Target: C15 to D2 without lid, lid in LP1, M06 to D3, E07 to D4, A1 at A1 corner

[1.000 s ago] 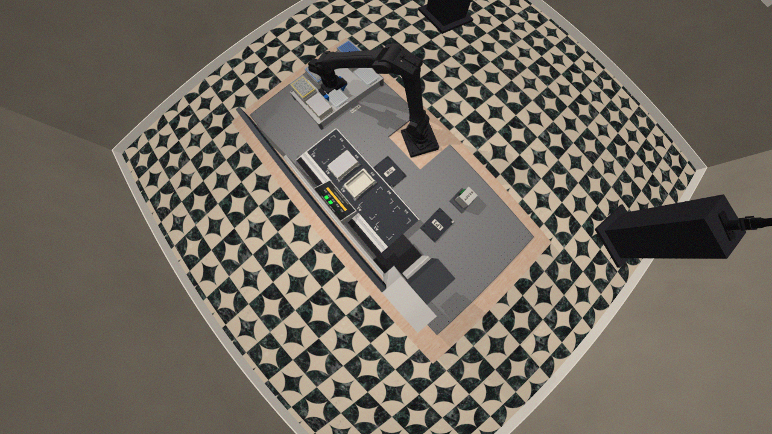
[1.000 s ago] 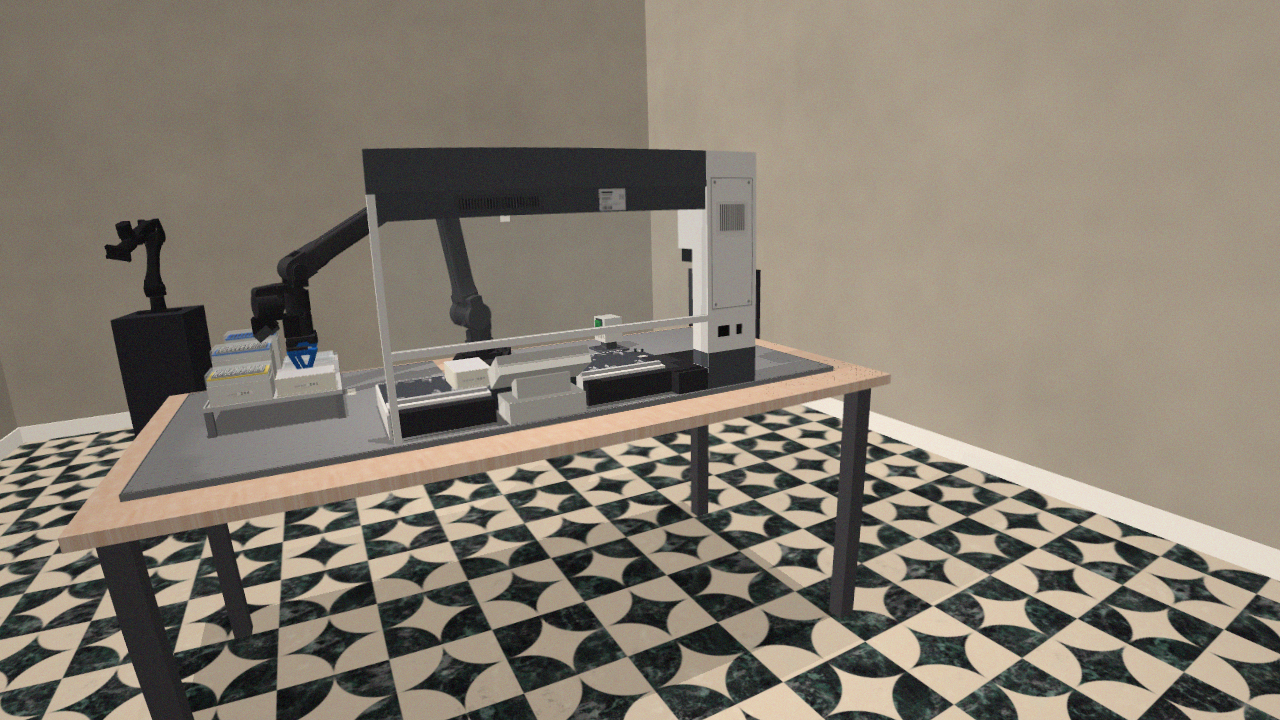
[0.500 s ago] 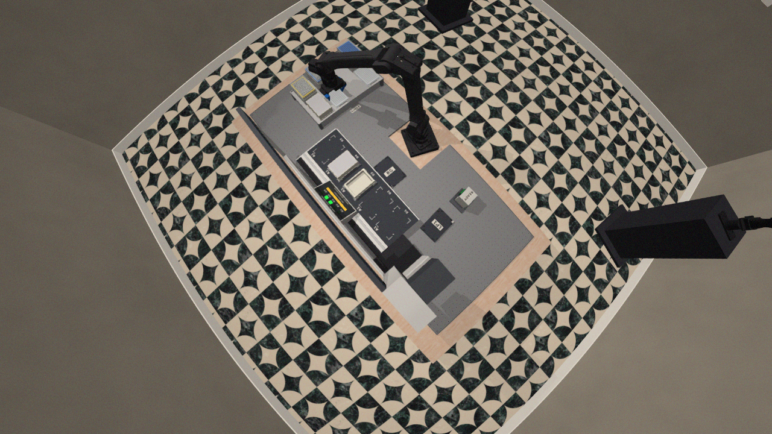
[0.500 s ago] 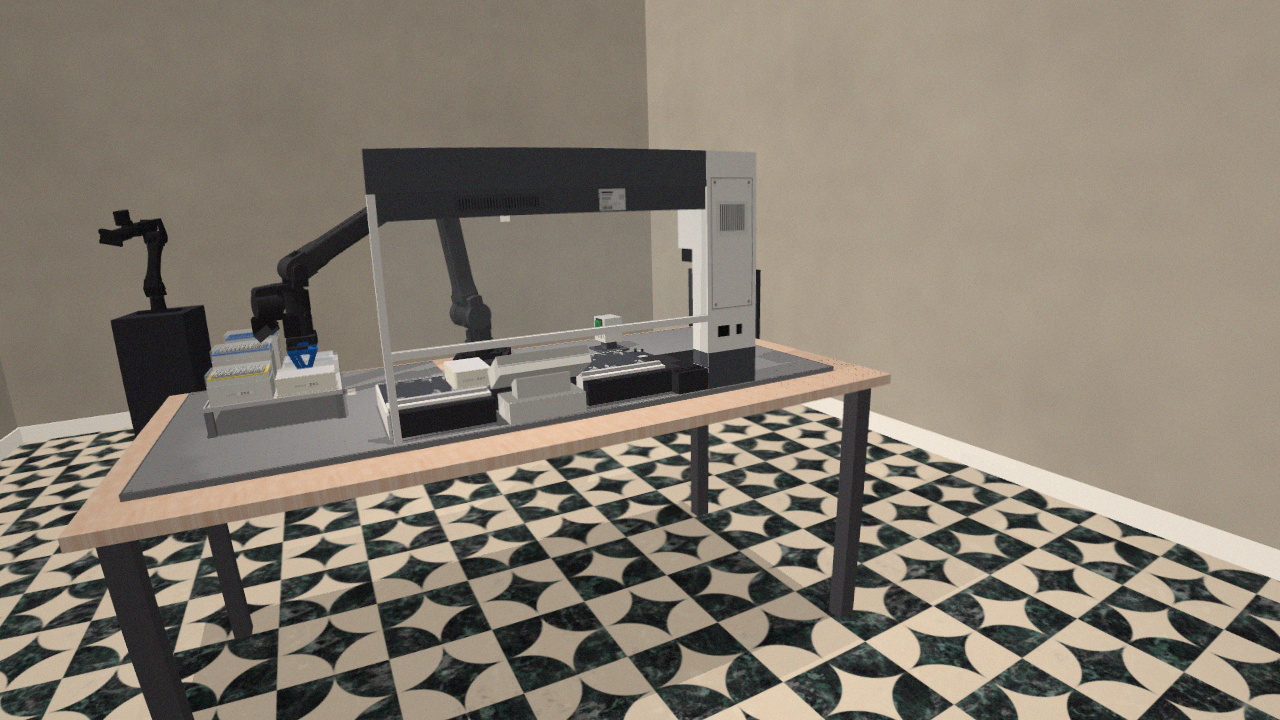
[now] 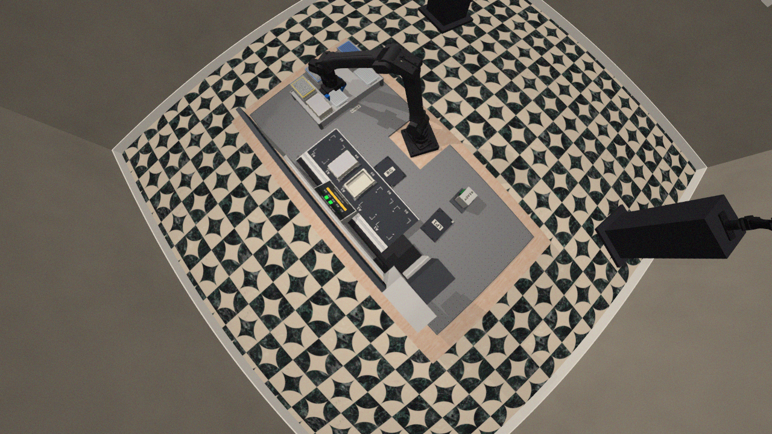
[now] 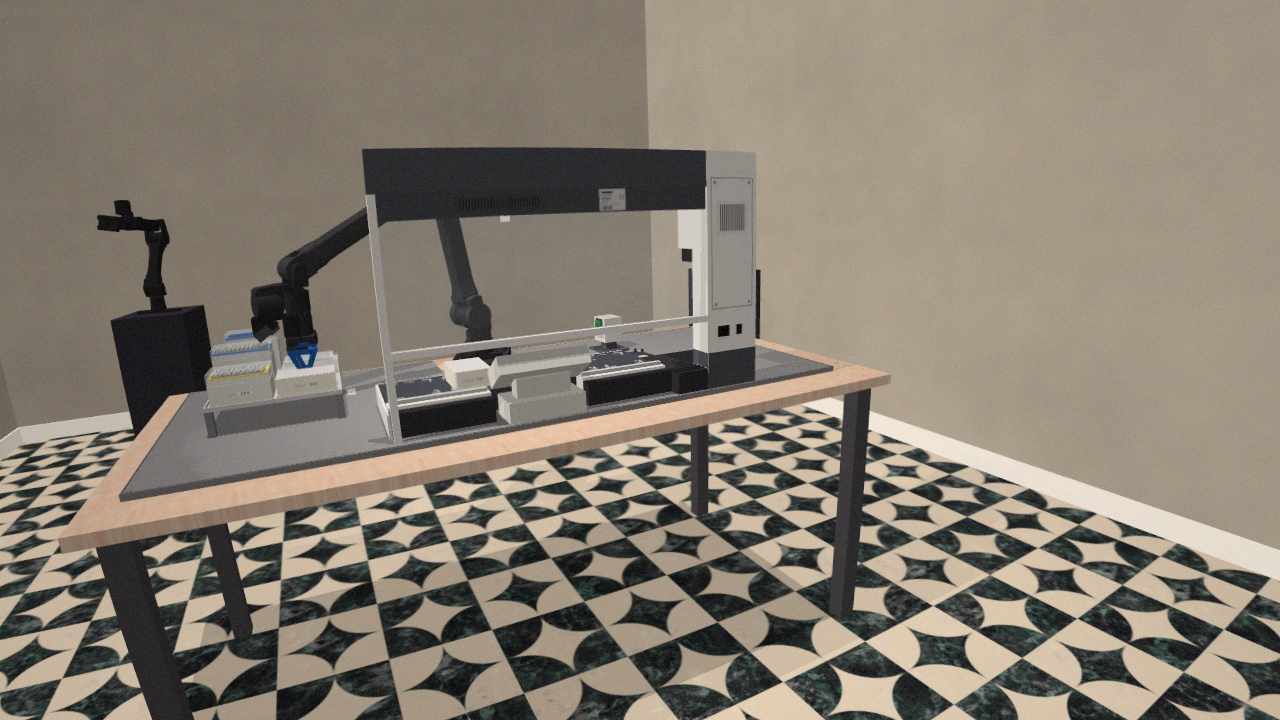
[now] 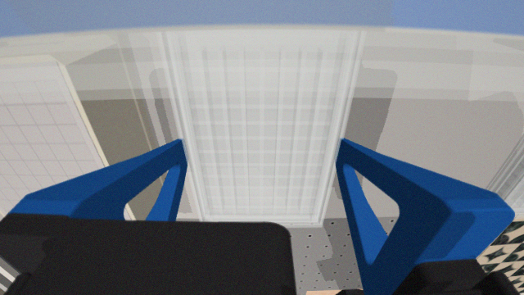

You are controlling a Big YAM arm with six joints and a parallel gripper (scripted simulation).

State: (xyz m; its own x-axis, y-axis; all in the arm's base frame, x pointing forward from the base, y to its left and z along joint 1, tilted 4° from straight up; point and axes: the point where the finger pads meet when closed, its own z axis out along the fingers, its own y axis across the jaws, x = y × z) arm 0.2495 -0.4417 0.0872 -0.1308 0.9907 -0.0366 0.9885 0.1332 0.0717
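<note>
The clear plate lid is 10 mm below my hand. Round my hand: white block (110 mm ahead, 20 mm to the left); then shelf label (90 mm to the left, 80 mm below, 60 mm behind); then shelf (70 mm to the right, 40 mm behind, 20 mm below).
</note>
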